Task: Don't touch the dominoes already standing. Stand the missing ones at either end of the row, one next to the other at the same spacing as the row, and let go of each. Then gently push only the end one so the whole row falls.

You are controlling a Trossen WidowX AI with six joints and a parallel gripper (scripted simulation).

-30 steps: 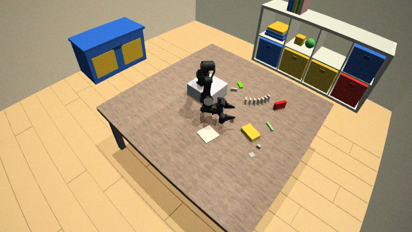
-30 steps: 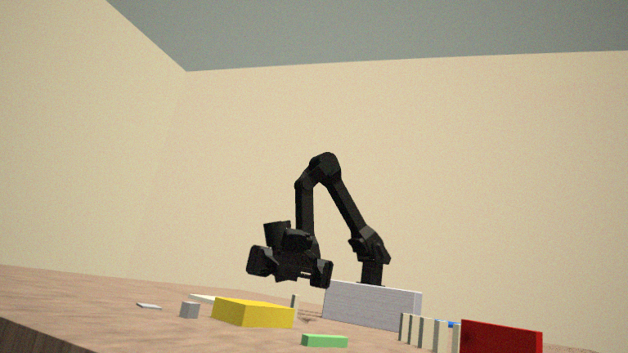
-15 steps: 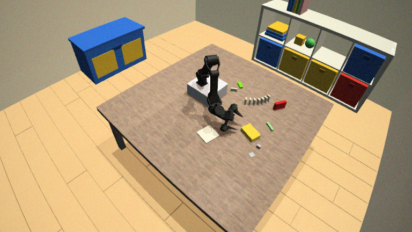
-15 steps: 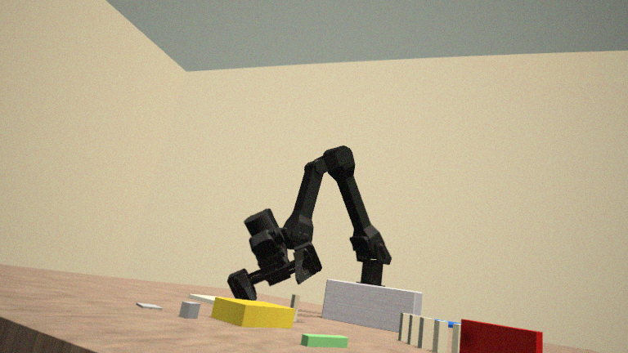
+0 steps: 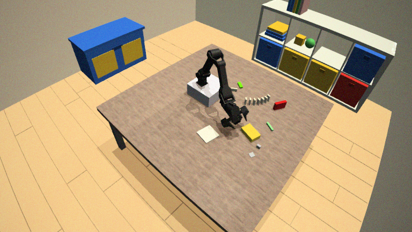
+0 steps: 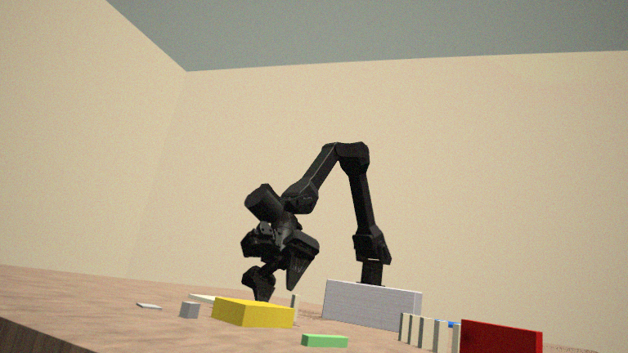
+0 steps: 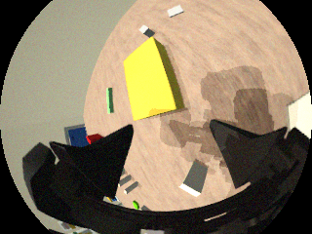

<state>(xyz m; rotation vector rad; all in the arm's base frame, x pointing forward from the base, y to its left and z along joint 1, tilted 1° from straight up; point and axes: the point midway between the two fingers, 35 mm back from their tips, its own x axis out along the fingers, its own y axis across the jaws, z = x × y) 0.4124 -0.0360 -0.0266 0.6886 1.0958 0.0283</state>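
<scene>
Now: the yellow block 80 mm ahead of my gripper tip, 20 mm to the left of it and 20 mm below it. Also, from my gripper tip: grey cube: 180 mm ahead, 20 mm to the right, 20 mm below; flat grey tile: 190 mm ahead, 90 mm to the right, 30 mm below; green stick: 120 mm ahead, 170 mm to the left, 30 mm below.
</scene>
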